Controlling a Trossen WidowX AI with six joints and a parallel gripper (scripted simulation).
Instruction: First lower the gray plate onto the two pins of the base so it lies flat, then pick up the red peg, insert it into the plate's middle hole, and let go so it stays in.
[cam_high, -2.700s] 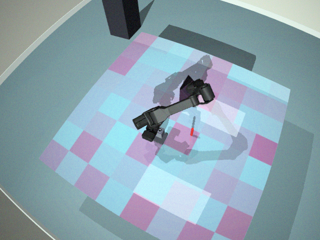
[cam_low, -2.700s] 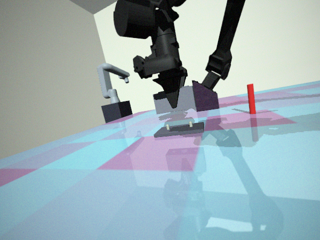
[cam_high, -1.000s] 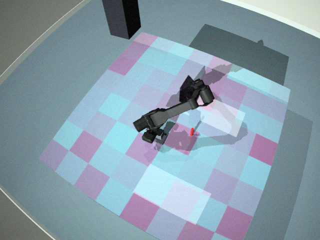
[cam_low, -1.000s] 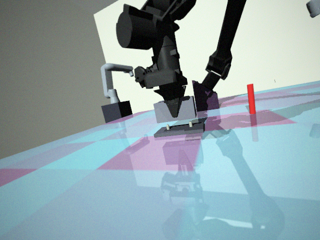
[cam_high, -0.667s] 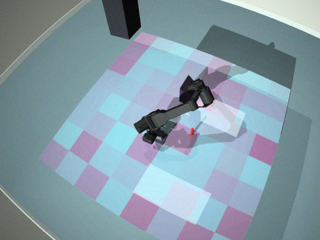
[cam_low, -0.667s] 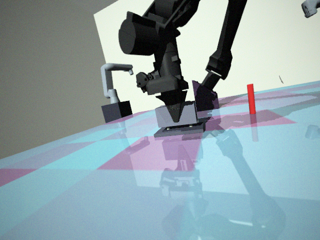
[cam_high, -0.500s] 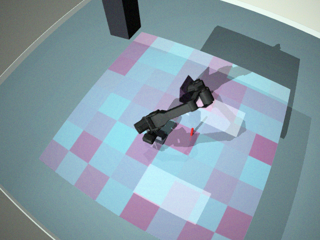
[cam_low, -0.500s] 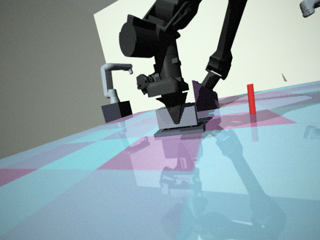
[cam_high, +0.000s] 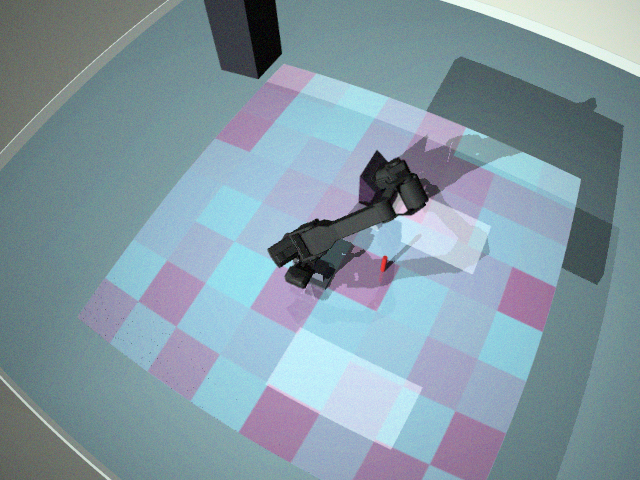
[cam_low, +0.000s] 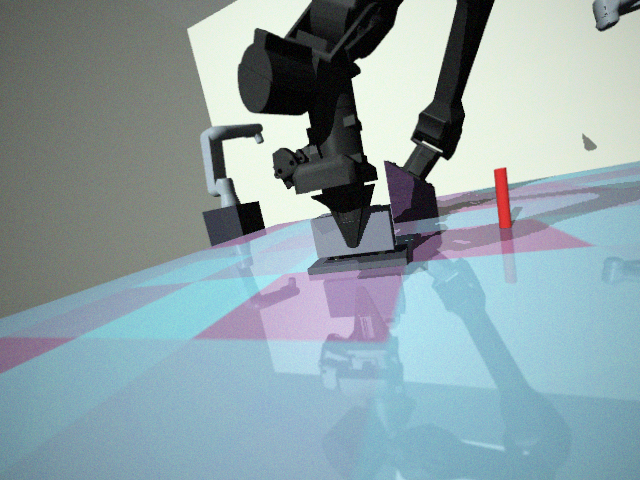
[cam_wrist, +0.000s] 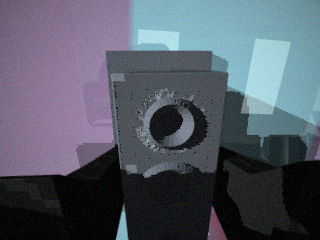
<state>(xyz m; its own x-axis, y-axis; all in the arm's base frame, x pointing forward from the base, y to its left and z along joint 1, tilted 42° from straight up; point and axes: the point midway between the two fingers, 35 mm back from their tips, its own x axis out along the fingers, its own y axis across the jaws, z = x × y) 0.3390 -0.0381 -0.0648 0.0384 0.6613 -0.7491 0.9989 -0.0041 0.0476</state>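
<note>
The gray plate lies 3 cm above my gripper tip. Round my gripper tip: dark base (2 cm below); red peg (19 cm to the left, 10 cm behind, 1 cm above).
</note>
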